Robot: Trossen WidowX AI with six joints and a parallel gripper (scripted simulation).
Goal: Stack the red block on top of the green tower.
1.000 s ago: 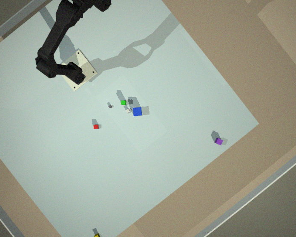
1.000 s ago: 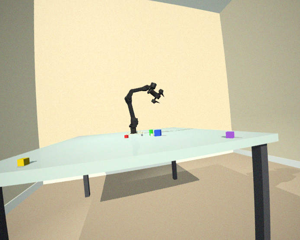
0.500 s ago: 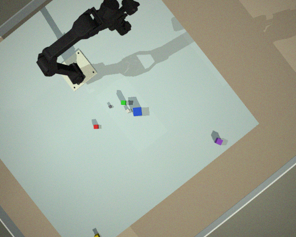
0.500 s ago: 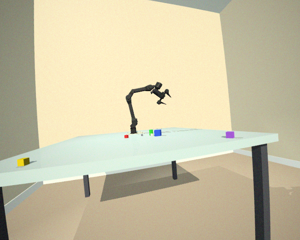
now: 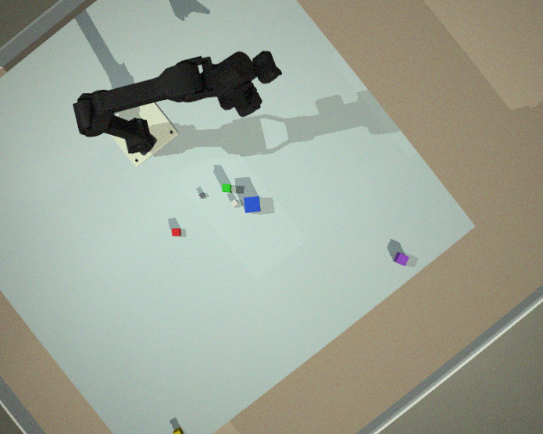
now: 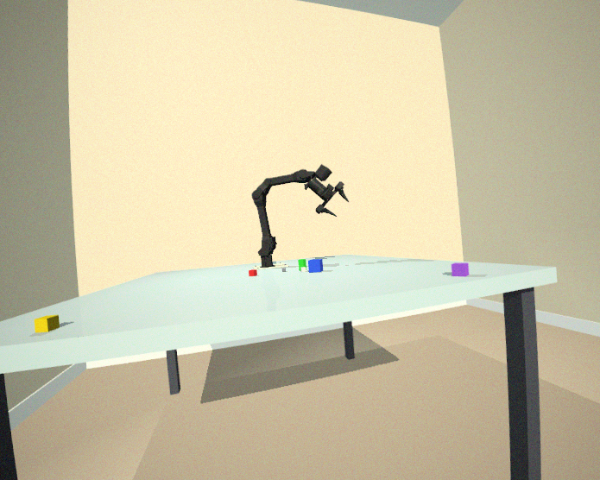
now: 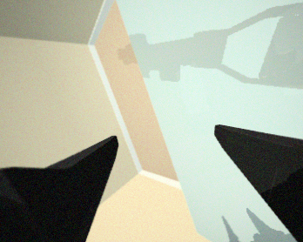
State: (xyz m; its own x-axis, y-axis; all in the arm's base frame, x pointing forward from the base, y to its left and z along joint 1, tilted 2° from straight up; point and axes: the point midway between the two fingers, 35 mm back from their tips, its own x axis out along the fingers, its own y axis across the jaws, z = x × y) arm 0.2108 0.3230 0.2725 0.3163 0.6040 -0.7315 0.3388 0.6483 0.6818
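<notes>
Right now my gripper tip is 40 mm short of the red block, 480 mm to the left of it and 250 mm above it. From my gripper tip the other things lie so: green block 70 mm ahead, 270 mm to the right, 230 mm below; then small white cube 120 mm ahead, 290 mm to the right, 250 mm below; then blue block 160 mm ahead, 260 mm to the right, 240 mm below.
</notes>
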